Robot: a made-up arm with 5 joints. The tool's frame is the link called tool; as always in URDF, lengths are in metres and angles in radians. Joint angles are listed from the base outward. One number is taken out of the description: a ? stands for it. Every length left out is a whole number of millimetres.
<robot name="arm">
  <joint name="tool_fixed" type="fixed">
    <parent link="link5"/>
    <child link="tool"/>
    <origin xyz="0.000 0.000 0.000" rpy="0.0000 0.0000 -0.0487"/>
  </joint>
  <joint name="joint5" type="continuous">
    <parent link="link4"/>
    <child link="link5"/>
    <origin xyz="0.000 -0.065 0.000" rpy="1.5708 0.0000 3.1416"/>
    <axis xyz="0 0 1"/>
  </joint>
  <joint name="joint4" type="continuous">
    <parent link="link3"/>
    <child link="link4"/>
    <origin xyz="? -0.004 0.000" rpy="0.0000 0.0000 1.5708"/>
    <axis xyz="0 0 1"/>
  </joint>
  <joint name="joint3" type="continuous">
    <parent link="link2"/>
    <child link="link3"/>
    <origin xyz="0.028 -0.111 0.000"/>
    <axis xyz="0 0 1"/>
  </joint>
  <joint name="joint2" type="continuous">
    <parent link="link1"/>
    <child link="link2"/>
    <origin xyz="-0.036 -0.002 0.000" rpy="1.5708 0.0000 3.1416"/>
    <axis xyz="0 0 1"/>
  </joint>
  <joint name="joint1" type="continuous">
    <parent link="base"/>
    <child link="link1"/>
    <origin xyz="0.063 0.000 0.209" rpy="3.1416 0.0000 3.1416"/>
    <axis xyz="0 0 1"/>
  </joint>
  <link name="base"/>
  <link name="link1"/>
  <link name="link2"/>
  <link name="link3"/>
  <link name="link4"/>
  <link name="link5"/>
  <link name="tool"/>
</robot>
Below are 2 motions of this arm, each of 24 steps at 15 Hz.
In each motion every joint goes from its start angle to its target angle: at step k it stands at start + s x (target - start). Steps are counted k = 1, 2, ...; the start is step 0. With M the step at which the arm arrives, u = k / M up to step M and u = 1 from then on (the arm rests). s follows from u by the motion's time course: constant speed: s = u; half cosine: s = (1 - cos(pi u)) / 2; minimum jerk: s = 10 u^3 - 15 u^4 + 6 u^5.
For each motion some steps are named. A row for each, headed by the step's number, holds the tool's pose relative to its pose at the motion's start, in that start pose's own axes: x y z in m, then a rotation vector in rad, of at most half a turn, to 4 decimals.
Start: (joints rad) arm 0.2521 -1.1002 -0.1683 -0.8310 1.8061
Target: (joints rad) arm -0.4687 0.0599 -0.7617 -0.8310 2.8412
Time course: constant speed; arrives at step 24
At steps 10, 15, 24:
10: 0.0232 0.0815 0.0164 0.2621 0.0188 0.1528
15: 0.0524 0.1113 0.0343 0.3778 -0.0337 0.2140
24: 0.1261 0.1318 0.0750 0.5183 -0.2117 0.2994

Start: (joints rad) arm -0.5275 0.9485 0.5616 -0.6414 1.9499
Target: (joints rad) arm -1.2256 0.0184 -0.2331 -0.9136 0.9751
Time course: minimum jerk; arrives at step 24
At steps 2, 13, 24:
2: 0.0001 -0.0017 0.0000 -0.0104 0.0011 -0.0023
13: 0.0495 -0.1719 0.1020 -1.1629 -0.3545 -0.3701
24: 0.0656 -0.1959 0.2627 -1.8154 -1.1445 -0.6926

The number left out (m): 0.104
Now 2 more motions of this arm.
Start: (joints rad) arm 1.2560 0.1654 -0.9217 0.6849 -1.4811
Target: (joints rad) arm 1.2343 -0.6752 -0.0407 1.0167 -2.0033
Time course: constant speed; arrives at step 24
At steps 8, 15, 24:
8: -0.0013 0.0017 0.0297 -0.1244 0.0015 -0.1739
15: -0.0024 -0.0038 0.0580 -0.2336 -0.0149 -0.3243
24: -0.0036 -0.0208 0.0950 -0.3721 -0.0608 -0.5136

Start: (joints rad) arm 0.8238 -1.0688 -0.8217 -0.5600 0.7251
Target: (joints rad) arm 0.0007 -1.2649 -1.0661 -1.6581 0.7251
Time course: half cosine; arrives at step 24
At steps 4, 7, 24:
4: 0.0034 -0.0128 -0.0010 -0.0990 -0.0526 -0.0329
7: 0.0079 -0.0383 0.0004 -0.2961 -0.1475 -0.0832
24: -0.0090 -0.1603 0.0956 -1.6078 -0.5605 0.0708

